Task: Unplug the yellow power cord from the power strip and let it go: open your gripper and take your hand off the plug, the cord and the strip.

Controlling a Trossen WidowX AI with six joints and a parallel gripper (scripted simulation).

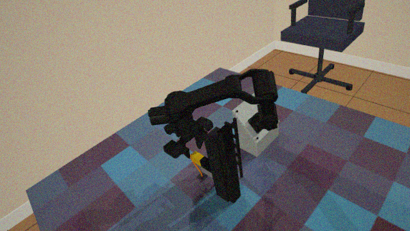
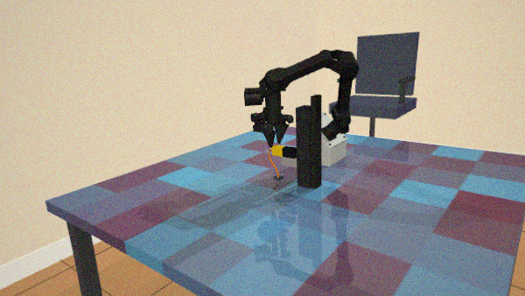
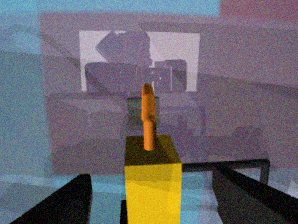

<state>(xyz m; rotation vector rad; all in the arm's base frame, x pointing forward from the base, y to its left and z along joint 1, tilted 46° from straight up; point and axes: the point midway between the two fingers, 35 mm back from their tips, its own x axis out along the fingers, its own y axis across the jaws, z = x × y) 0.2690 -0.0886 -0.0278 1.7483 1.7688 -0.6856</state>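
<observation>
Right now my gripper tip is 4 cm to the right of the yellow plug and 1 cm above it.
</observation>
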